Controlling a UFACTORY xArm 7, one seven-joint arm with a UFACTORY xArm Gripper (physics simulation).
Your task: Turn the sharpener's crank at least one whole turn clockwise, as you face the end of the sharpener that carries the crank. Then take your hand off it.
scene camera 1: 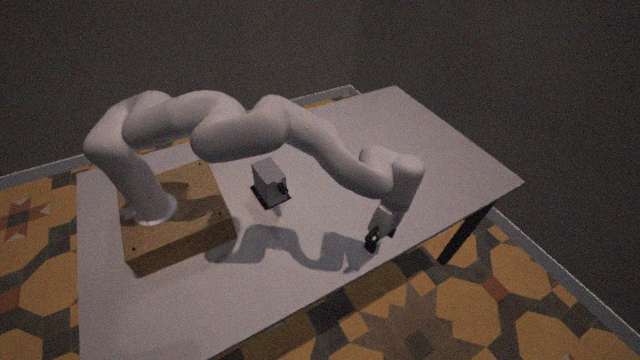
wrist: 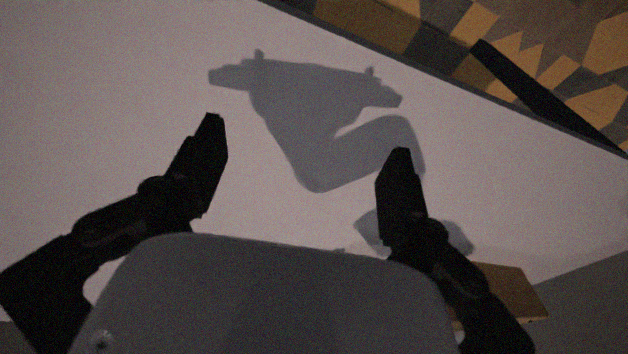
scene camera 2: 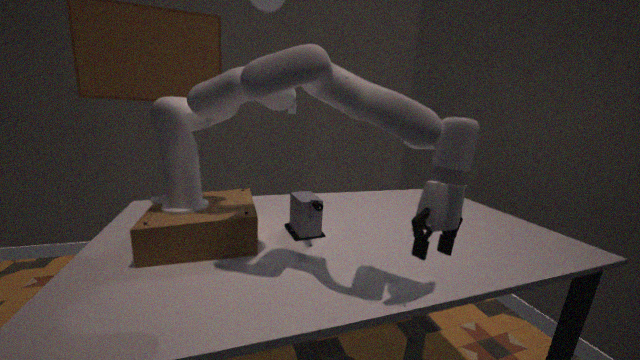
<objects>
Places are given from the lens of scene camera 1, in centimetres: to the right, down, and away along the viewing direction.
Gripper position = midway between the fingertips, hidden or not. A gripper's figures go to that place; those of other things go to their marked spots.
gripper (scene camera 1: 378,242): 17, 18, 84
sharpener (scene camera 1: 265,172): -18, -2, 98
</objects>
